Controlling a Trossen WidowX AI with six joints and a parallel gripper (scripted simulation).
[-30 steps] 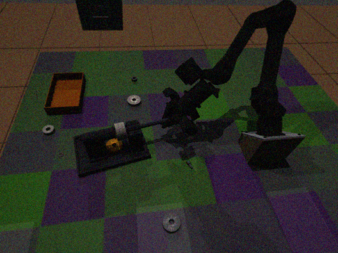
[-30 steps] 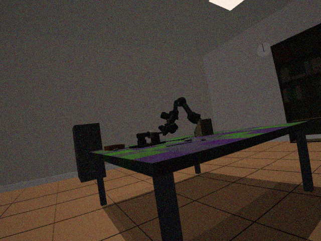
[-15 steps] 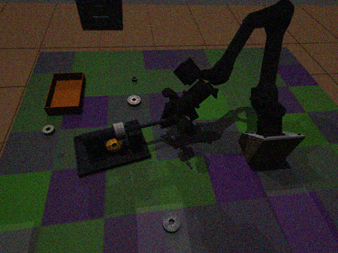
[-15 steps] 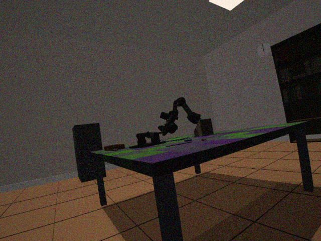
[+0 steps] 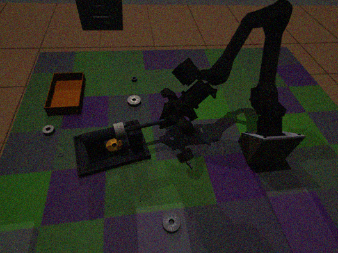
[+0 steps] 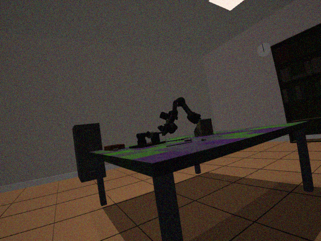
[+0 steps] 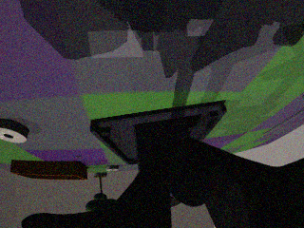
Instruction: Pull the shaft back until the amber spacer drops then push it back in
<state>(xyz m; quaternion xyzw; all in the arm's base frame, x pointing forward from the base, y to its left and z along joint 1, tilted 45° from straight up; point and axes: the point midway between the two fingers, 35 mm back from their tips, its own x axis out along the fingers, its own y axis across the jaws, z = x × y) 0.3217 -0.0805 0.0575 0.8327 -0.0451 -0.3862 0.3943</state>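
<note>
The dark shaft is 6 cm ahead of my gripper tip, 1 cm to the left of it and 3 cm above it. Round my gripper tip: small nut 8 cm ahead, 32 cm to the right, 5 cm below; then amber spacer 15 cm ahead, 4 cm to the left, 4 cm below; then orange tray 35 cm ahead, 23 cm to the right, 4 cm below.
</note>
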